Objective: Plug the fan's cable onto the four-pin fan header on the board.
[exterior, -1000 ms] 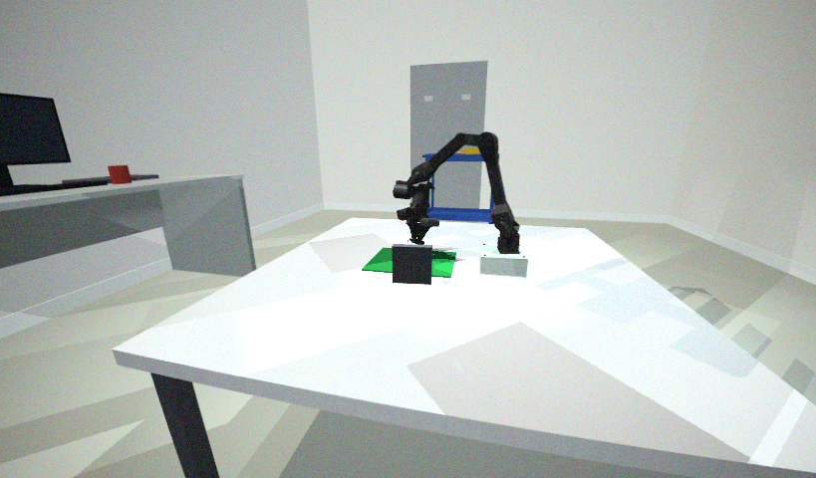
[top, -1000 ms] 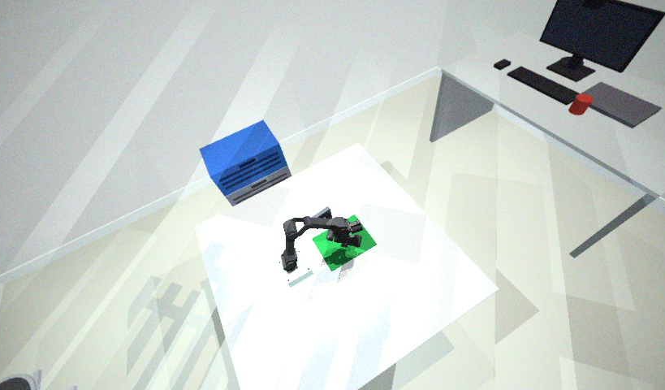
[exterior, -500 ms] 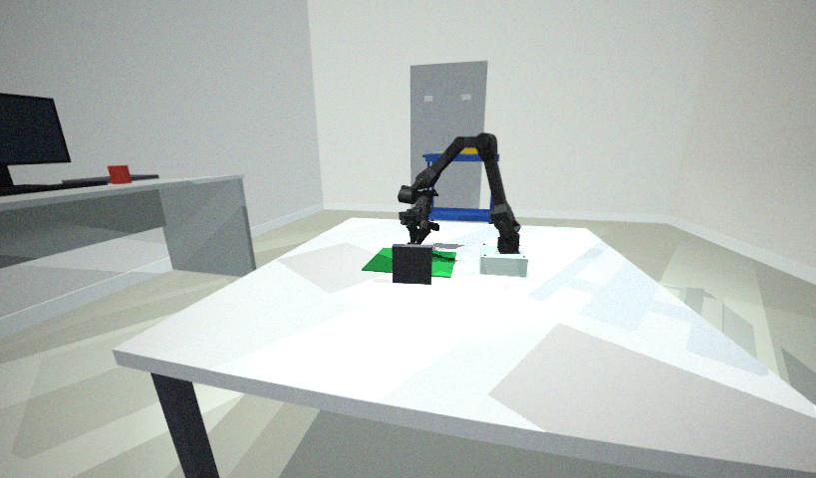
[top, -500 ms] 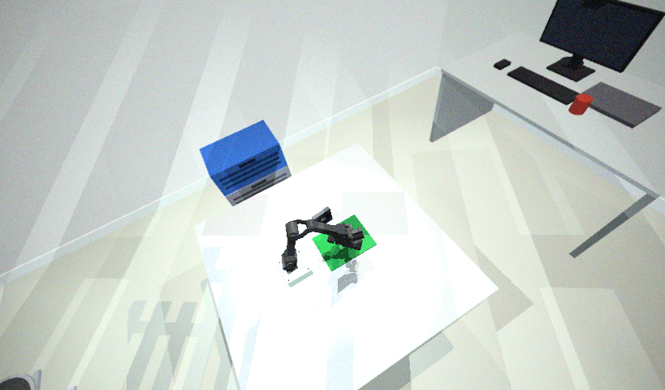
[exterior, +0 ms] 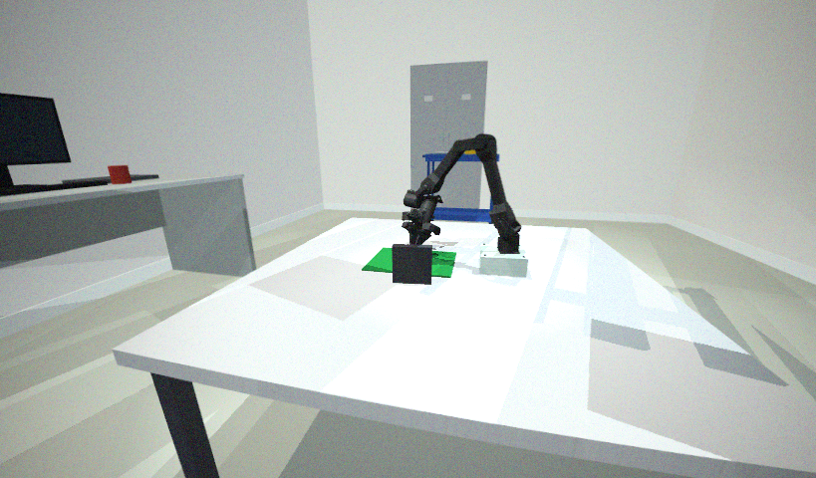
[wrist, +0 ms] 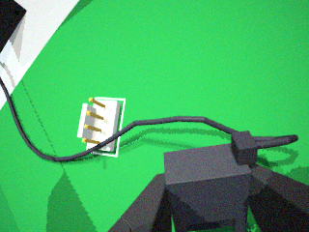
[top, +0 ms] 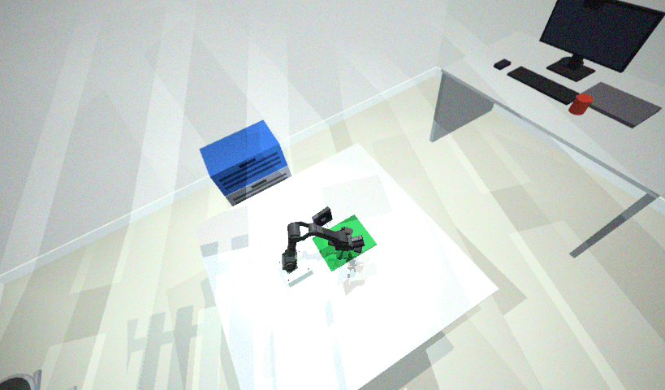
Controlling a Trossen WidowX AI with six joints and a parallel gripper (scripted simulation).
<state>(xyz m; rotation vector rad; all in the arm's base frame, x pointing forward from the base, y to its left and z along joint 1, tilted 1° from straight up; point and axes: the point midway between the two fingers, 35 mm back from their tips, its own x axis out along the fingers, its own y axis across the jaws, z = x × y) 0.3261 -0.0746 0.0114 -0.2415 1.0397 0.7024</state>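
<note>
Right now my gripper tip is 30 mm to the right of the green board and 50 mm above it. Also, from my gripper tip: black fan 20 mm behind, 200 mm to the left, 20 mm above; four-pin fan header 10 mm behind, 70 mm to the left, 40 mm below; dark grey plug 10 mm behind, 10 mm to the right.
</note>
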